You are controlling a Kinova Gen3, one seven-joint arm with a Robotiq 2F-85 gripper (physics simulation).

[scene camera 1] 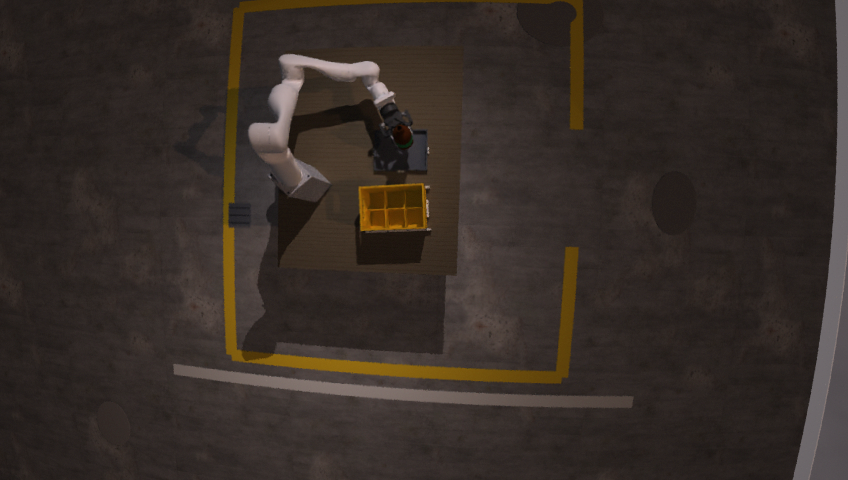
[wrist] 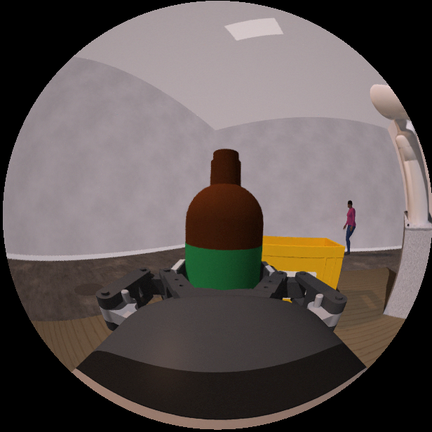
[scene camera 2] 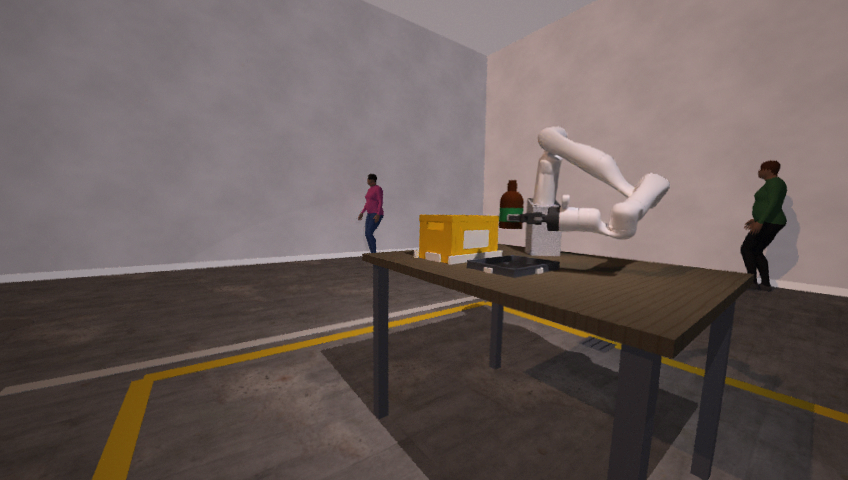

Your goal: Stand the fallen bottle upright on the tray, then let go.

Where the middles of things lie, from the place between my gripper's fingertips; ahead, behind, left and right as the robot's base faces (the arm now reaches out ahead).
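There is the brown bottle (scene camera 2: 511, 202), and I see that it is 4 cm above my hand.
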